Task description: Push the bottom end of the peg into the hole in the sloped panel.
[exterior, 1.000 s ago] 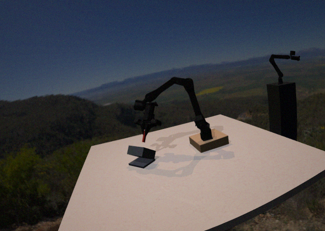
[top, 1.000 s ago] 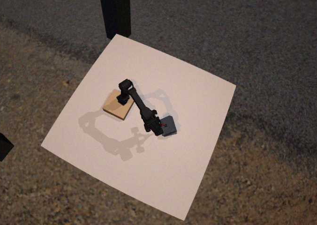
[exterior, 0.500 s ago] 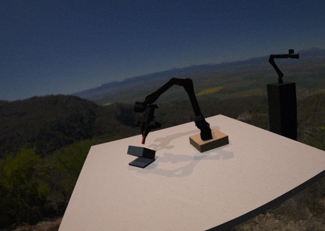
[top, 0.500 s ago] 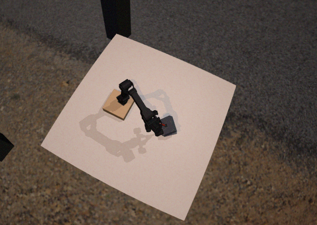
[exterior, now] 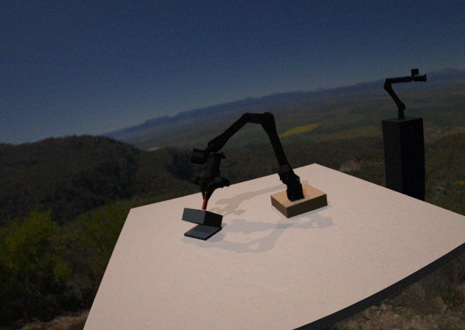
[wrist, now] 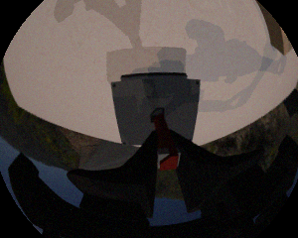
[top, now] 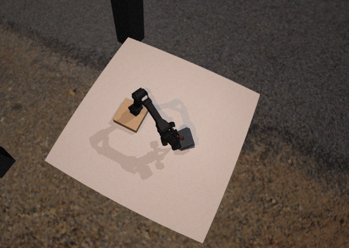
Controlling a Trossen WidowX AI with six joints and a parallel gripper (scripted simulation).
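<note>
The sloped panel lies 60 mm below my gripper tip, 30 mm to the left of it and 30 mm ahead of it. Also, from my gripper tip: red peg (10 mm to the right, 10 mm behind, 10 mm above).
</note>
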